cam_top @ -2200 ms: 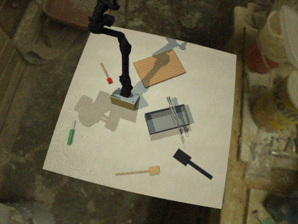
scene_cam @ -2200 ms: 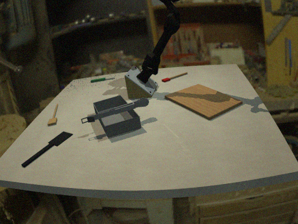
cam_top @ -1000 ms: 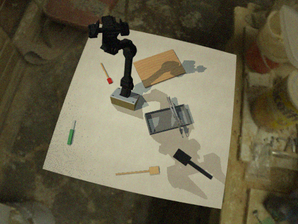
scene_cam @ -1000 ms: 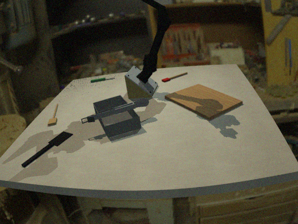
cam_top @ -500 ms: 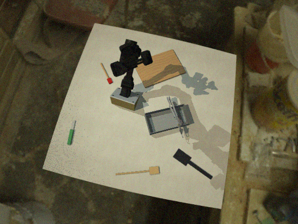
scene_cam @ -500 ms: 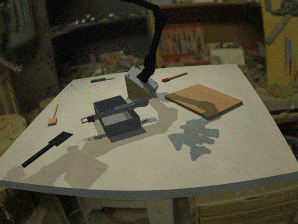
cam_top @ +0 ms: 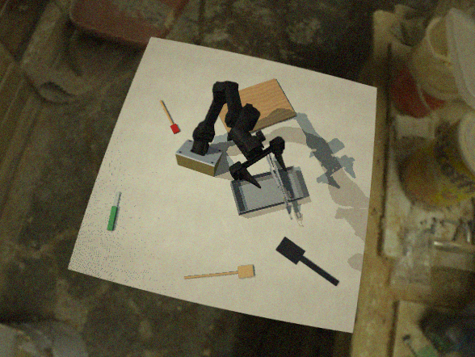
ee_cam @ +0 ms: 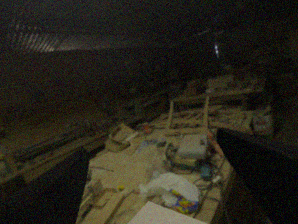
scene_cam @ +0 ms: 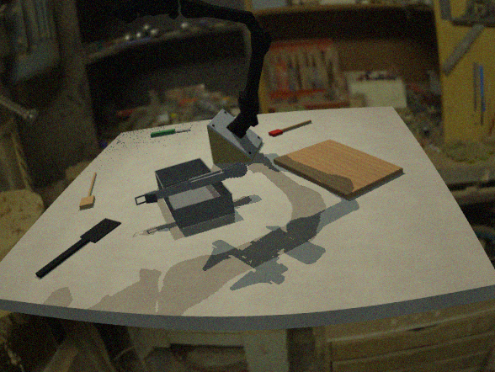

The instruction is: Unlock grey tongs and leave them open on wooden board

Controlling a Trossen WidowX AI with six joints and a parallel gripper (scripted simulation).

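Now: gripper tip 580 mm above the grey roasting tin, 160 mm to the right of it and 20 mm short of it. The rest, counted from my gripper tip: wooden board: 600 mm below, 560 mm to the left, 180 mm behind; then black spatula: 600 mm below, 290 mm ahead, 80 mm to the right.
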